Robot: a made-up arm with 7 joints.
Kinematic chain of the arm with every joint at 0, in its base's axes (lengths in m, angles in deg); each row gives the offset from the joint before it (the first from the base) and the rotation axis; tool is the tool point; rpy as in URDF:
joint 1: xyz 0 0.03 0.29 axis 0.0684 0.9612 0.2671
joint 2: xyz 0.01 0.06 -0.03 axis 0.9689 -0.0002 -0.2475
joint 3: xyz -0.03 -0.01 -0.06 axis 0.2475 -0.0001 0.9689
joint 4: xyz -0.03 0.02 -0.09 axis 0.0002 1 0
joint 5: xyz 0.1 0 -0.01 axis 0.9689 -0.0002 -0.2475
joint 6: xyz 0.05 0.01 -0.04 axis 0.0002 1 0
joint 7: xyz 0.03 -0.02 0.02 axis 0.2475 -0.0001 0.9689
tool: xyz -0.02 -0.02 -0.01 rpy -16 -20.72 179.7
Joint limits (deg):
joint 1: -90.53..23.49
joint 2: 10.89..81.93
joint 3: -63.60..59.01
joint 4: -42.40..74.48
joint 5: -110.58..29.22
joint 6: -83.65..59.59
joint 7: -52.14..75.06
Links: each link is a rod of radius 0.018 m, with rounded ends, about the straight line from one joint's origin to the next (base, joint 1, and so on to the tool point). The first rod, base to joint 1, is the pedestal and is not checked.
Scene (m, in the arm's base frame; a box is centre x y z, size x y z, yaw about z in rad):
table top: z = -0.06
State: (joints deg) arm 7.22 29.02 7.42 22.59 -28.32 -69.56 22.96
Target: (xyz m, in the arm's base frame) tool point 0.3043 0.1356 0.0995
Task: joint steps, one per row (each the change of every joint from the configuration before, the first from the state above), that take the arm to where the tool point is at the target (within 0.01 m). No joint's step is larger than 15 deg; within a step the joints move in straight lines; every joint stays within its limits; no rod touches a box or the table.
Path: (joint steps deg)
1: -12.38 -1.20 -0.85 9.27 0.47 7.72 6.02
2: -12.37 -1.20 -0.85 9.27 0.48 7.72 6.02
3: -12.38 -1.20 -0.85 9.27 0.47 7.72 6.02
4: -12.37 -1.20 -0.85 9.27 0.47 7.72 6.01
5: -12.38 -1.21 -0.85 9.27 0.47 7.72 6.02

